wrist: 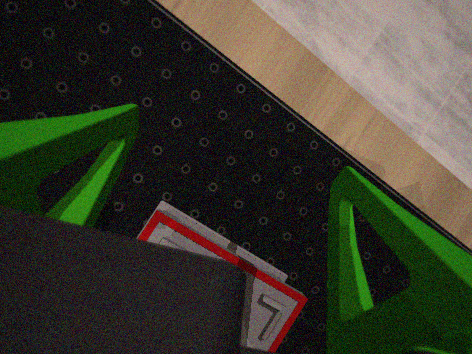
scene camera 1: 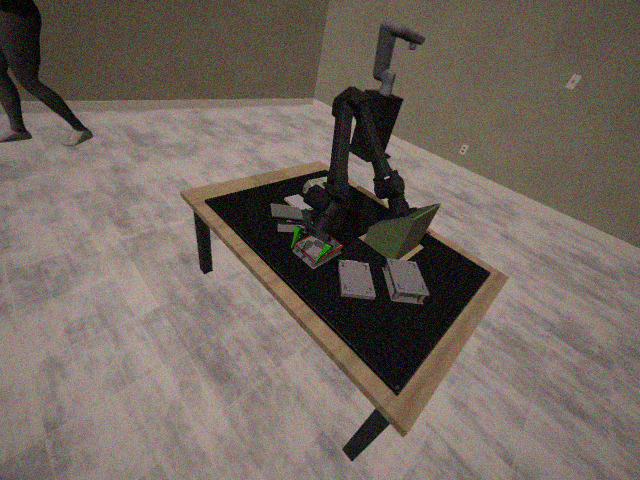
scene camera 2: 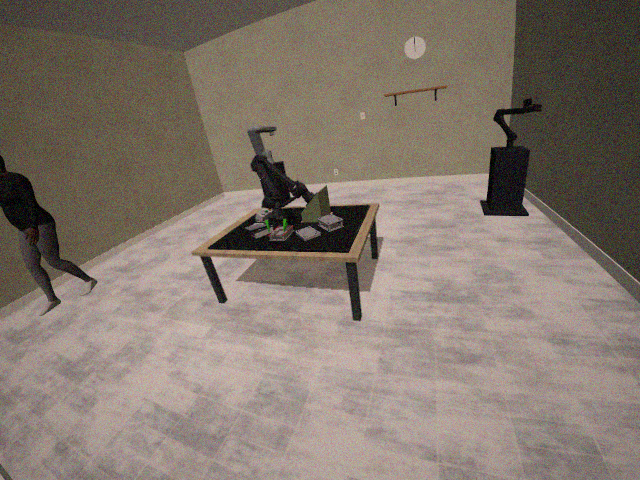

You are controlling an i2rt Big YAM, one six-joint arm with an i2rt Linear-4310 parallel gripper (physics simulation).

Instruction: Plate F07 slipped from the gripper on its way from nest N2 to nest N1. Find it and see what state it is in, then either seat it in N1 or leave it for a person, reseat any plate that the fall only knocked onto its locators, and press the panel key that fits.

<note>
My gripper is open, with nothing in its grasp. Also in view: a red-rimmed plate.
My gripper is seen too in the wrist view.
</note>
